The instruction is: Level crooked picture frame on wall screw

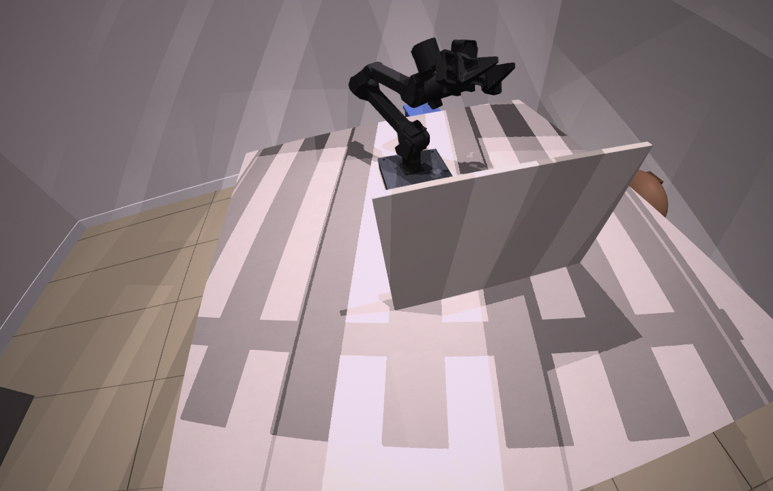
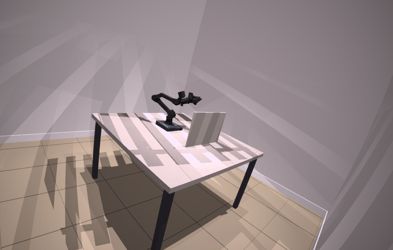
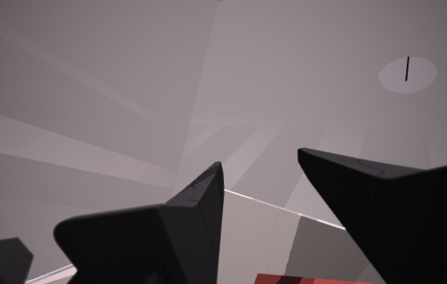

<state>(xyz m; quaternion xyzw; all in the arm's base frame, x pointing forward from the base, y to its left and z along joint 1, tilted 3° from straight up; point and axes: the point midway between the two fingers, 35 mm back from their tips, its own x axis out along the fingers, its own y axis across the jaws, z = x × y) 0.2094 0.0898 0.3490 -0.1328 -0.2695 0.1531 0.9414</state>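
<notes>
Now: gripper tip 20 cm short of the picture frame, 10 cm to the left of it and 22 cm above it. Also, from my gripper tip: wall panel (21 cm ahead, 10 cm to the right, 23 cm below).
</notes>
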